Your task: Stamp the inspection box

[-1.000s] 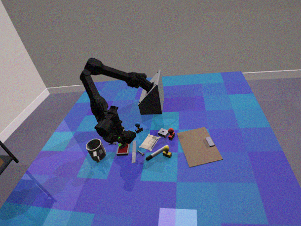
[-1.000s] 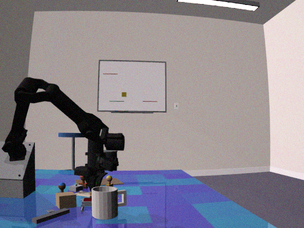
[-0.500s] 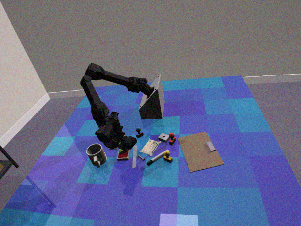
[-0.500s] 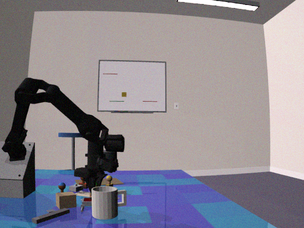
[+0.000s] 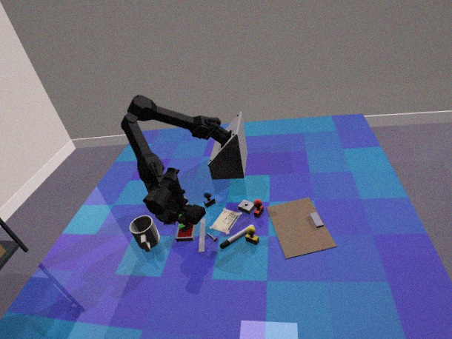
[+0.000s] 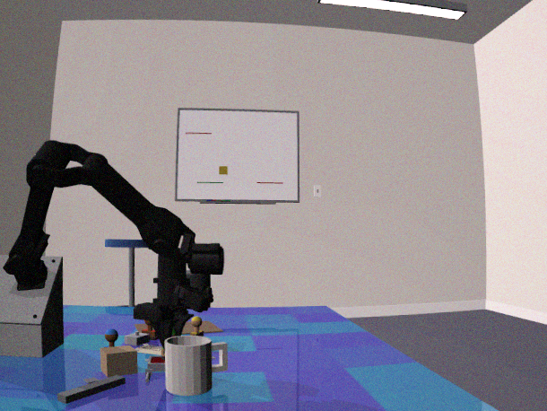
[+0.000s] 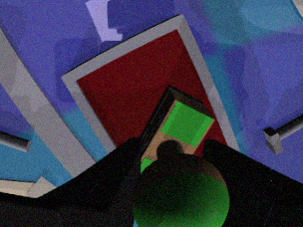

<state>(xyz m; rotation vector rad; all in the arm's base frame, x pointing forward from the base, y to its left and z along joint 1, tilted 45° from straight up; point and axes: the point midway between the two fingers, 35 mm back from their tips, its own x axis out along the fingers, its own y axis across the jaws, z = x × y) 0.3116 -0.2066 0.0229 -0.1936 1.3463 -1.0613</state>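
My gripper tip is right at the green-knobbed stamp. Round my gripper tip: cardboard box (100 mm behind, 20 mm to the right, 10 mm below); then grey ruler (20 mm ahead, 60 mm to the left, 40 mm below); then red ink pad (30 mm below).
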